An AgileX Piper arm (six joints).
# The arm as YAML. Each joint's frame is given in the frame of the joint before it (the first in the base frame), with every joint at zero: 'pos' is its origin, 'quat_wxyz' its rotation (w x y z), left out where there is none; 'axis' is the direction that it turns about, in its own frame. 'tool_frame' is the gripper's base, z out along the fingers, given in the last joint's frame.
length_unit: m
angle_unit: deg
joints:
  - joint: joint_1
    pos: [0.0, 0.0, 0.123]
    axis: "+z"
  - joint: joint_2
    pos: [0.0, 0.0, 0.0]
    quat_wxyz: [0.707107, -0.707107, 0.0, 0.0]
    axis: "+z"
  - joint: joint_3
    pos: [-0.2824, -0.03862, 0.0]
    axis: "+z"
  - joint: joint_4
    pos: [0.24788, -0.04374, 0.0]
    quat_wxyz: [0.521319, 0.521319, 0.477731, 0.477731]
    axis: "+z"
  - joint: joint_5
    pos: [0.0, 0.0, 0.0]
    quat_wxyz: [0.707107, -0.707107, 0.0, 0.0]
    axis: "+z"
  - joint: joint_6
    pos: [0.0, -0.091, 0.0]
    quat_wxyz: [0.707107, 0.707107, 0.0, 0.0]
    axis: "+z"
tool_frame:
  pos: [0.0, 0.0, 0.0]
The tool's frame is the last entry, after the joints.
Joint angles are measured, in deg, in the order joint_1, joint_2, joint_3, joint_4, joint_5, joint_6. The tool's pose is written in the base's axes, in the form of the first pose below.
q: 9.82, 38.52, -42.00, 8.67, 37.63, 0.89
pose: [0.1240 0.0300 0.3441], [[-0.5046 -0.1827 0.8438], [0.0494 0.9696 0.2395], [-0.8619 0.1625 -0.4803]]
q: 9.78, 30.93, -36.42, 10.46, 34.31, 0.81
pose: [0.1002 0.0267 0.3326], [[-0.4288 -0.1936 0.8824], [0.0924 0.9623 0.2559], [-0.8987 0.1912 -0.3947]]
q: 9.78, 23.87, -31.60, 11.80, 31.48, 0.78
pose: [0.0802 0.0237 0.3210], [[-0.3532 -0.2059 0.9126], [0.1296 0.9553 0.2657], [-0.9265 0.2121 -0.3107]]
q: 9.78, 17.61, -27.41, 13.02, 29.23, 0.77
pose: [0.0645 0.0213 0.3090], [[-0.2876 -0.2184 0.9325], [0.1632 0.9483 0.2724], [-0.9437 0.2305 -0.2371]]
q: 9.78, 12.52, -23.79, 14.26, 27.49, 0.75
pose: [0.0536 0.0197 0.2968], [[-0.2395 -0.2295 0.9434], [0.1933 0.9409 0.2780], [-0.9515 0.2489 -0.1810]]
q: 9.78, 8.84, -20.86, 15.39, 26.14, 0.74
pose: [0.0471 0.0189 0.2859], [[-0.2091 -0.2376 0.9486], [0.2183 0.9342 0.2822], [-0.9532 0.2661 -0.1435]]
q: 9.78, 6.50, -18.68, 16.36, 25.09, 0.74
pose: [0.0440 0.0186 0.2774], [[-0.1928 -0.2425 0.9508], [0.2382 0.9284 0.2851], [-0.9519 0.2814 -0.1213]]
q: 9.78, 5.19, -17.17, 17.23, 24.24, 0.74
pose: [0.0429 0.0186 0.2713], [[-0.1854 -0.2451 0.9516], [0.2546 0.9233 0.2874], [-0.9491 0.2956 -0.1088]]
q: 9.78, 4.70, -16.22, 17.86, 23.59, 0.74
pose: [0.0431 0.0188 0.2675], [[-0.1847 -0.2452 0.9517], [0.2658 0.9198 0.2886], [-0.9462 0.3063 -0.1047]]
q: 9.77, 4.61, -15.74, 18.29, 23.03, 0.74
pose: [0.0437 0.0189 0.2657], [[-0.1834 -0.2447 0.9521], [0.2739 0.9175 0.2885], [-0.9441 0.3137 -0.1012]]
